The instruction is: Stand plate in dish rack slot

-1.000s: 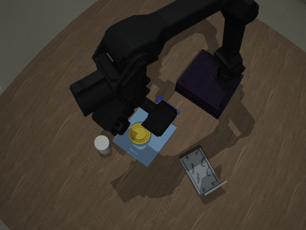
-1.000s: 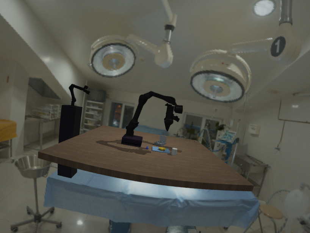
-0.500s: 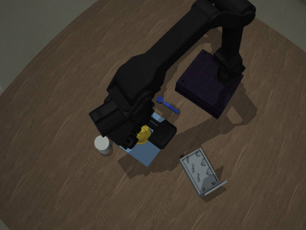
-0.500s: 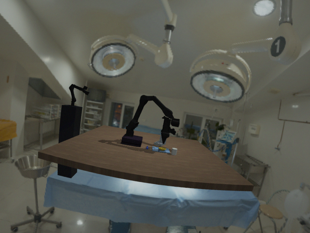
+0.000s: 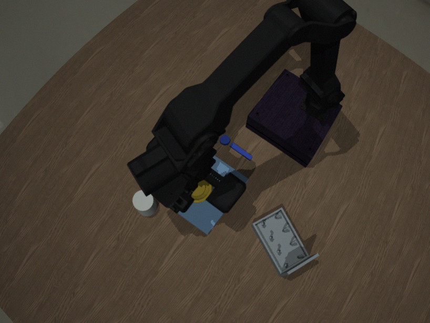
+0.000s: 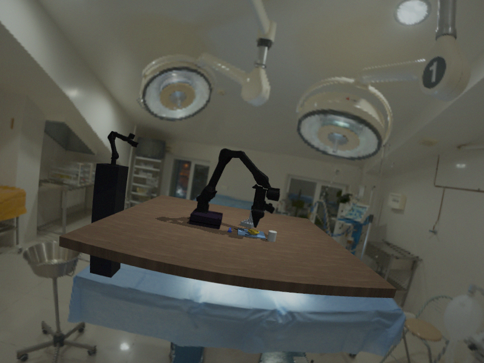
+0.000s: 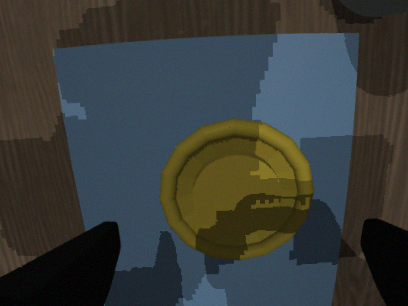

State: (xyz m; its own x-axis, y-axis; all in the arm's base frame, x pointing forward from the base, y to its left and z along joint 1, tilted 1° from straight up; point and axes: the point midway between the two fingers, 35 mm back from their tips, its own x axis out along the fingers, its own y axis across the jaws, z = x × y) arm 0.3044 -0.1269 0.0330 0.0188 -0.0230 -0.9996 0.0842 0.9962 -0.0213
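Right now the yellow plate is 4 cm below my gripper tip. Round my gripper tip: light blue mat (5 cm below, 1 cm to the left, 1 cm behind); then white cup (9 cm ahead, 7 cm to the right, 3 cm below); then blue spoon (13 cm behind, 5 cm below, 1 cm to the left).
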